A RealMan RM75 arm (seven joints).
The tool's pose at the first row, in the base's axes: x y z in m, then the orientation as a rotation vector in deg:
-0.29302, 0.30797, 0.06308, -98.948, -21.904, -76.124
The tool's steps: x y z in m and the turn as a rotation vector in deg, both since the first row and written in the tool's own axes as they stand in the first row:
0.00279, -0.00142, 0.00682, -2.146, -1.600, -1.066
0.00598, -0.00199, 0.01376, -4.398, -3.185, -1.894
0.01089, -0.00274, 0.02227, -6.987, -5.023, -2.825
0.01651, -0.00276, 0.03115, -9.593, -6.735, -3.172
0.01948, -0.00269, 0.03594, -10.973, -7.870, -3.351
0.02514, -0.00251, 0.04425, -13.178, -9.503, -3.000
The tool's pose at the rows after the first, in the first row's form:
-0.28879, 0.31341, 0.06606, -101.902, -22.486, -76.422
-0.28375, 0.31837, 0.06900, -104.937, -22.773, -76.572
-0.27723, 0.32421, 0.07352, -108.445, -23.087, -76.674
-0.26971, 0.32976, 0.07833, -111.869, -22.758, -76.420
-0.26562, 0.33272, 0.08083, -113.848, -22.705, -76.059
-0.25829, 0.33769, 0.08559, -116.854, -21.897, -75.138

